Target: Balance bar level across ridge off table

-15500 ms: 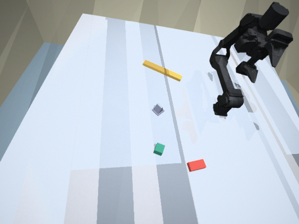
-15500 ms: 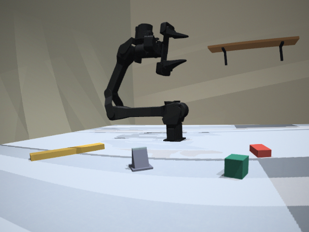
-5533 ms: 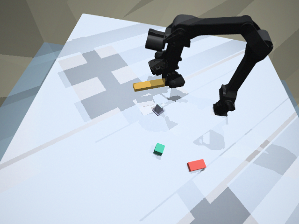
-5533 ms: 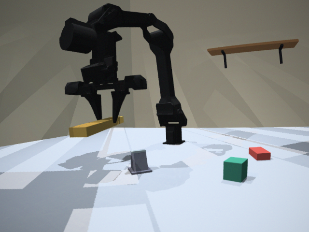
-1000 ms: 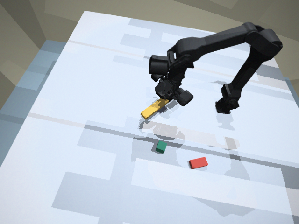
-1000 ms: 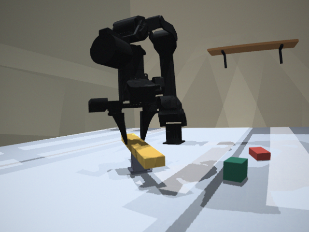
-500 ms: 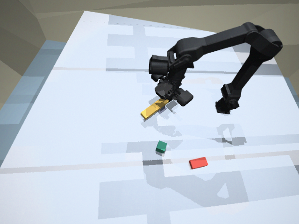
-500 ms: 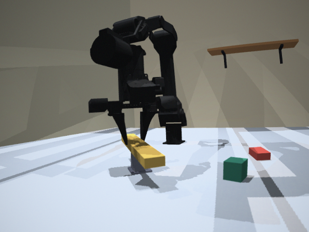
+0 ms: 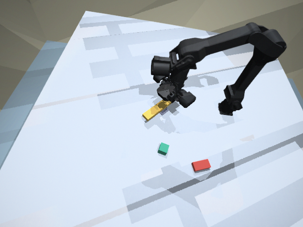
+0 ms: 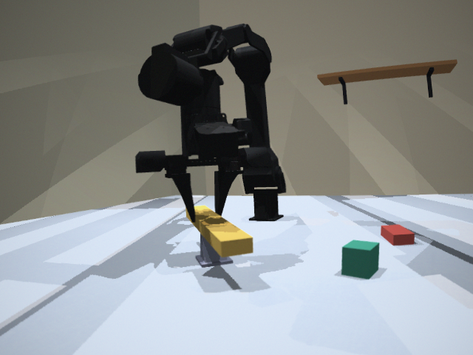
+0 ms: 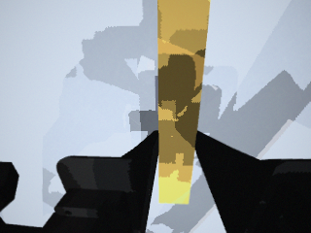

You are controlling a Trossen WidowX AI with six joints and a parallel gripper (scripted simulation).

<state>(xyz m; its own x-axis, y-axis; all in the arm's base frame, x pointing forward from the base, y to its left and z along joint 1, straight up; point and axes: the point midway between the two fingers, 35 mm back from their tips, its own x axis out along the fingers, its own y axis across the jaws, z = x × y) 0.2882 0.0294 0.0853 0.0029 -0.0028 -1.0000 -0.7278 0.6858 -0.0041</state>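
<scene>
Right now my gripper tip is 2 cm short of the yellow bar and 2 cm to the right of it. Round my gripper tip: flat red block 14 cm behind, 26 cm to the left, 4 cm below; then green cube 1 cm ahead, 21 cm to the left, 3 cm below.
</scene>
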